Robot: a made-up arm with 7 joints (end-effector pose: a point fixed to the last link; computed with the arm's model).
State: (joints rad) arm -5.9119 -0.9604 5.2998 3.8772 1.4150 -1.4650 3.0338
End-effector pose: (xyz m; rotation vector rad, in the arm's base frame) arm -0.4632 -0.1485 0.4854 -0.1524 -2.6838 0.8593
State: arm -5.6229 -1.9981 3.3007 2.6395 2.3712 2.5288 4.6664
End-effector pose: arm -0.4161 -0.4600 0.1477 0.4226 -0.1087 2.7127
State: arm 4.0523 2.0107 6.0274 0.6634 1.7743 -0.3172 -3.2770
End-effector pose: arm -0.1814 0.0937 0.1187 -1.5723 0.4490 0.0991
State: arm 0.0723 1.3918 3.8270 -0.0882 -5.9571 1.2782 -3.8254
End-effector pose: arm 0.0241 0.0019 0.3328 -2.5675 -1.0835 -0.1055
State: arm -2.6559 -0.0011 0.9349 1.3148 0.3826 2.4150 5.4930
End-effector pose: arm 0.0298 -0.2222 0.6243 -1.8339 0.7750 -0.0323
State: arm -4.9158 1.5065 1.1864 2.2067 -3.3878 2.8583 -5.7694
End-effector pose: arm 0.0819 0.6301 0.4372 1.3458 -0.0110 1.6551
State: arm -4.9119 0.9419 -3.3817 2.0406 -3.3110 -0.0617 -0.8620
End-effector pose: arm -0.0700 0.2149 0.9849 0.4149 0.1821 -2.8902
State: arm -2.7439 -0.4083 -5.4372 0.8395 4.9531 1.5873 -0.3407
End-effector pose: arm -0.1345 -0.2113 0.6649 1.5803 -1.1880 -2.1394
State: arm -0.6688 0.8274 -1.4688 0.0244 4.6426 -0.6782 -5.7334
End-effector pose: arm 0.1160 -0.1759 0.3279 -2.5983 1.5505 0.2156
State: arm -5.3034 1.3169 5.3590 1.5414 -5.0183 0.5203 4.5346
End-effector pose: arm 0.5850 0.2047 0.2480 2.1762 1.6879 0.2592
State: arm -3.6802 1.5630 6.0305 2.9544 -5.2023 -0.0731 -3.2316
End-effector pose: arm -0.6217 0.4835 0.4169 1.7936 -1.4596 -2.0412
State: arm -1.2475 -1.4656 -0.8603 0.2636 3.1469 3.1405 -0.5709
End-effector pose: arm -0.2556 0.2446 0.5538 -0.0144 -2.1723 -2.0140
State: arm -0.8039 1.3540 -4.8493 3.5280 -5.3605 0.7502 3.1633
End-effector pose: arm 0.3931 -0.6460 0.5768 0.8722 0.1992 1.4896
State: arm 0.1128 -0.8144 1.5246 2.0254 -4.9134 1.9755 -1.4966
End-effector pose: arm -0.5267 0.2315 0.6447 0.7129 -2.6092 0.2429
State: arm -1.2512 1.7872 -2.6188 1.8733 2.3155 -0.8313 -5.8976
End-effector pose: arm 0.1115 -0.4640 0.6014 -0.0319 0.1043 1.4748
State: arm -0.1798 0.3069 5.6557 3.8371 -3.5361 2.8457 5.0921
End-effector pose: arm 0.0196 0.1629 0.7929 -0.0797 3.0597 -0.2555
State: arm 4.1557 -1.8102 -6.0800 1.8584 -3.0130 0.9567 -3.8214
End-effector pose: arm 0.4253 0.5443 0.6105 -0.9967 1.1037 0.5153
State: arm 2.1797 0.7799 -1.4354 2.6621 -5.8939 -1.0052 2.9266
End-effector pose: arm -0.2862 0.3372 0.9245 -0.2976 -0.4720 0.9674
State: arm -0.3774 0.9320 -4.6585 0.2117 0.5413 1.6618 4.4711
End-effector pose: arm 0.0088 0.0331 0.4702 0.2862 -1.2805 1.0240
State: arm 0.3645 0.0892 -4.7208 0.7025 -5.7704 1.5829 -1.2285
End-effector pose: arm -0.1279 0.1771 0.4738 -0.2377 -2.5395 1.4215
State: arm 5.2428 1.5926 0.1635 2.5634 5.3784 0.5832 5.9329
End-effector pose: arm 0.4300 -0.6460 0.1615 2.5185 -0.0758 0.0052
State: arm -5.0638 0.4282 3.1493 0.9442 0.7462 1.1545 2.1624
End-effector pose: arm -0.0332 -0.2564 0.6715 1.3331 2.0070 -0.1498
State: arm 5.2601 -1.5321 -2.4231 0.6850 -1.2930 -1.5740 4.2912
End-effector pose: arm -0.3720 0.1805 0.3320 0.7010 -0.8312 -0.6014
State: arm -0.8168 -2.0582 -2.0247 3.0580 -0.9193 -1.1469 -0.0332
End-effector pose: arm -0.3963 0.4777 0.2372 -0.5683 -0.8194 -0.7130
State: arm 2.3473 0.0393 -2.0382 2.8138 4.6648 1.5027 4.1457
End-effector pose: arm 0.1025 -0.0720 1.1411 1.2331 0.8085 -0.4827
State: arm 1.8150 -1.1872 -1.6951 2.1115 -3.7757 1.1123 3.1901
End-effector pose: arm 0.4653 -0.5519 0.6451 0.3864 -0.8707 2.8951
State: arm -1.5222 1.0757 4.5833 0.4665 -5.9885 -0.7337 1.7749
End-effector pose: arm -0.3311 -0.1898 0.5787 -0.9492 -1.1467 0.3891
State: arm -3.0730 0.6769 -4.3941 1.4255 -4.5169 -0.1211 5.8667
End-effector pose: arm -0.1961 -0.4306 0.6795 0.0910 1.9241 -1.7772
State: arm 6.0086 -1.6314 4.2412 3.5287 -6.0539 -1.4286 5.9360
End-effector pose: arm -0.3995 0.3262 0.4175 -1.3447 0.1611 -0.6474
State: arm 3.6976 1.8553 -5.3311 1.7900 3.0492 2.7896 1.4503
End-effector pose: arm -0.4281 -0.4105 0.1353 -0.1016 -1.0463 -1.0227
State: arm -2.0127 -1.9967 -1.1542 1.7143 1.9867 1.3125 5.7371
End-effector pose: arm -0.0363 0.6808 0.3771 0.1695 1.0466 1.9523
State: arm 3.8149 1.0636 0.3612 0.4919 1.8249 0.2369 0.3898
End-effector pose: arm -0.1249 -0.1331 0.1788 1.5722 1.9739 0.6204
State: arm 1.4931 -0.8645 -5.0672 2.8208 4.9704 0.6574 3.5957
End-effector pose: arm -0.1490 -0.5814 0.9321 -0.0909 -0.1922 1.6604
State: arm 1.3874 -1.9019 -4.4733 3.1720 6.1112 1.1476 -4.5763
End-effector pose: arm -0.1801 -0.7306 0.1242 0.3202 -1.7407 0.0718
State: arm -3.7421 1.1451 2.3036 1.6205 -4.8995 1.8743 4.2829
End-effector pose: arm -0.2946 0.0255 0.8706 0.7952 1.2005 1.9394
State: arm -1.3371 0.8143 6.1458 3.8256 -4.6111 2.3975 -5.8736
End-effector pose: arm 0.2482 -0.2316 0.8359 -2.6797 0.3058 -0.8154
